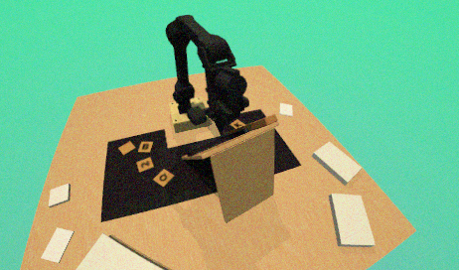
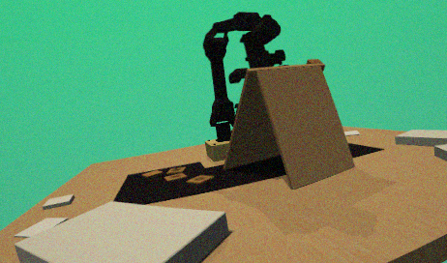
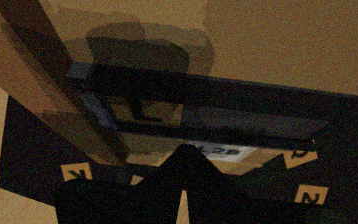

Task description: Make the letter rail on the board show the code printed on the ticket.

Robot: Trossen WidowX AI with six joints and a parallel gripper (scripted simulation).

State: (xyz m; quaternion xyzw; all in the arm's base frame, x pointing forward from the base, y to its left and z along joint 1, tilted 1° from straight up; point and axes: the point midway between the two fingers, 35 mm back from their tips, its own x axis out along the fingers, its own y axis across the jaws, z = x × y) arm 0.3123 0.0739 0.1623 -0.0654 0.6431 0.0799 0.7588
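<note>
The white ticket is 90 mm below my gripper tip, 50 mm to the right of it and 20 mm behind it. The rest, counted from my gripper tip: black mat (180 mm below, 110 mm behind, 70 mm to the right).
</note>
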